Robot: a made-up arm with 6 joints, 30 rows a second.
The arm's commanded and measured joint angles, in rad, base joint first. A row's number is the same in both.
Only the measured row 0 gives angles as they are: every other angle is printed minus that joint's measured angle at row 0.
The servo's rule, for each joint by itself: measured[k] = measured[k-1] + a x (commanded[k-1-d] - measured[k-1]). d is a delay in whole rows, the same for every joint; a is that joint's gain. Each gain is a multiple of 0.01, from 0.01 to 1. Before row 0 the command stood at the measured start. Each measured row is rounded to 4 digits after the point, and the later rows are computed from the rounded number. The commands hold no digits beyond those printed.
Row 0, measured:
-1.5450 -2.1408 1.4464 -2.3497 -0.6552 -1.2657
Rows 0 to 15, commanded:
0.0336 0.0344 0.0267 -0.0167 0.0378 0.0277
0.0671 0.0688 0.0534 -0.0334 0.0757 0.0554
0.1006 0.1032 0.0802 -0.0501 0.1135 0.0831
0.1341 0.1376 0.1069 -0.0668 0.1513 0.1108
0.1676 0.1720 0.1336 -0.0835 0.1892 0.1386
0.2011 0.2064 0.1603 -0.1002 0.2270 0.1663
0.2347 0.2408 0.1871 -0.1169 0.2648 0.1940
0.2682 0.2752 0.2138 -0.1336 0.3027 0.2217
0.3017 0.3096 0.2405 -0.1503 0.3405 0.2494
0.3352 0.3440 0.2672 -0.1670 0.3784 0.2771
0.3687 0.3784 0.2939 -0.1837 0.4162 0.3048
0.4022 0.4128 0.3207 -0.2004 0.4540 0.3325
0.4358 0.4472 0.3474 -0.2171 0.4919 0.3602
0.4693 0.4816 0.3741 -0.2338 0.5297 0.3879
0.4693 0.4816 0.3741 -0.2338 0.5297 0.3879
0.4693 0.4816 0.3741 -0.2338 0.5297 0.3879
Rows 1 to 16, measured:
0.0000 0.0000 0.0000 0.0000 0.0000 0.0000
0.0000 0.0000 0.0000 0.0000 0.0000 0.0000
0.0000 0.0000 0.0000 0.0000 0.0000 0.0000
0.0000 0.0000 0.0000 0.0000 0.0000 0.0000
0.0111 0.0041 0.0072 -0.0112 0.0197 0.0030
0.0296 0.0119 0.0197 -0.0261 0.0488 0.0088
0.0530 0.0229 0.0360 -0.0422 0.0824 0.0170
0.0798 0.0367 0.0551 -0.0587 0.1182 0.0273
0.1088 0.0529 0.0763 -0.0753 0.1551 0.0395
0.1393 0.0713 0.0990 -0.0920 0.1925 0.0534
0.1708 0.0916 0.1228 -0.1087 0.2301 0.0689
0.2029 0.1136 0.1474 -0.1254 0.2679 0.0857
0.2355 0.1371 0.1725 -0.1421 0.3057 0.1037
0.2684 0.1619 0.1981 -0.1588 0.3435 0.1228
0.3015 0.1879 0.2240 -0.1755 0.3813 0.1428
0.3347 0.2149 0.2501 -0.1922 0.4191 0.1637
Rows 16 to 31, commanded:
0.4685 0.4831 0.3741 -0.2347 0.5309 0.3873
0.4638 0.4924 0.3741 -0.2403 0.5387 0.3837
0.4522 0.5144 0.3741 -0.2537 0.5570 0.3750
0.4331 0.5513 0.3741 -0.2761 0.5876 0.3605
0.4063 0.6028 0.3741 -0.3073 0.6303 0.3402
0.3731 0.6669 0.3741 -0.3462 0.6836 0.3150
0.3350 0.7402 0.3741 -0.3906 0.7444 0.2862
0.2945 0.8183 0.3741 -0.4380 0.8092 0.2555
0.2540 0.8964 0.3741 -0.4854 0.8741 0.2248
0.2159 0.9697 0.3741 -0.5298 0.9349 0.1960
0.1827 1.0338 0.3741 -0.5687 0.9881 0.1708
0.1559 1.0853 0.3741 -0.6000 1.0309 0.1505
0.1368 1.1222 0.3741 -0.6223 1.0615 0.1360
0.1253 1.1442 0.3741 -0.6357 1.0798 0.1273
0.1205 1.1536 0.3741 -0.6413 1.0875 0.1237
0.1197 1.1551 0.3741 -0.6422 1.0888 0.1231
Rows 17 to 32, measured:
0.3681 0.2428 0.2764 -0.2089 0.4570 0.1853
0.4015 0.2715 0.3028 -0.2256 0.4948 0.2076
0.4239 0.2967 0.3221 -0.2311 0.5129 0.2274
0.4389 0.3189 0.3361 -0.2329 0.5216 0.2451
0.4487 0.3386 0.3464 -0.2341 0.5264 0.2607
0.4537 0.3571 0.3539 -0.2383 0.5328 0.2742
0.4532 0.3760 0.3594 -0.2486 0.5454 0.2853
0.4466 0.3970 0.3634 -0.2670 0.5673 0.2936
0.4333 0.4217 0.3663 -0.2940 0.6001 0.2987
0.4134 0.4511 0.3684 -0.3290 0.6435 0.3005
0.3875 0.4858 0.3699 -0.3703 0.6960 0.2989
0.3568 0.5257 0.3710 -0.4157 0.7549 0.2941
0.3229 0.5702 0.3718 -0.4624 0.8169 0.2865
0.2876 0.6181 0.3724 -0.5076 0.8783 0.2765
0.2530 0.6680 0.3729 -0.5485 0.9354 0.2649
0.2210 0.7181 0.3732 -0.5830 0.9851 0.2523

